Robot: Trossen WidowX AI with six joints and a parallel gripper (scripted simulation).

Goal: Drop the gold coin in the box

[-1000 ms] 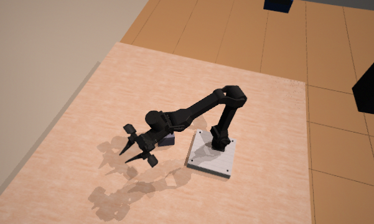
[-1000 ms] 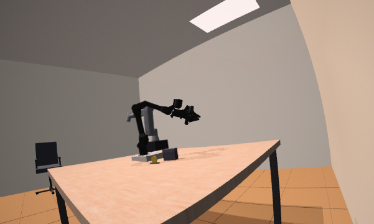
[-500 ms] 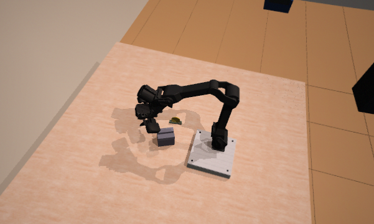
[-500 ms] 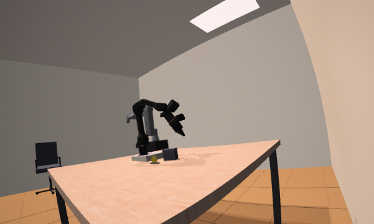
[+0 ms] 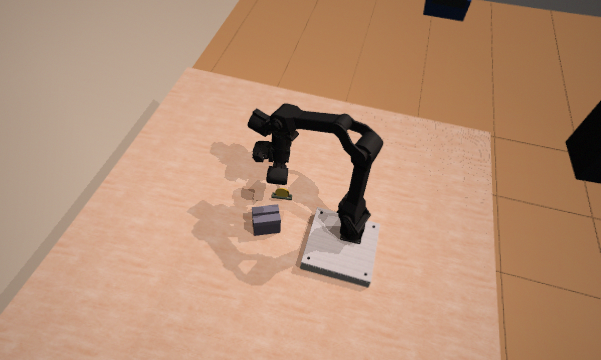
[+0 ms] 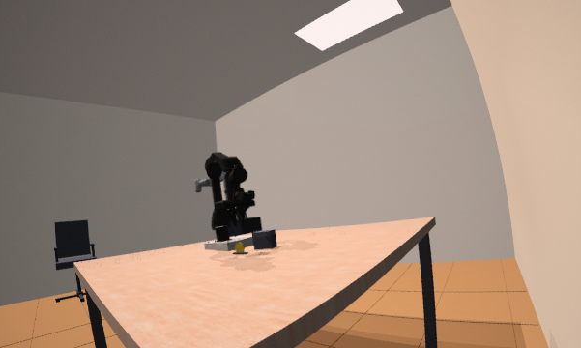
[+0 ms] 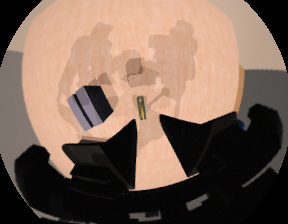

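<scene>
The gold coin lies 20 mm behind my gripper tip and 90 mm below it.
</scene>
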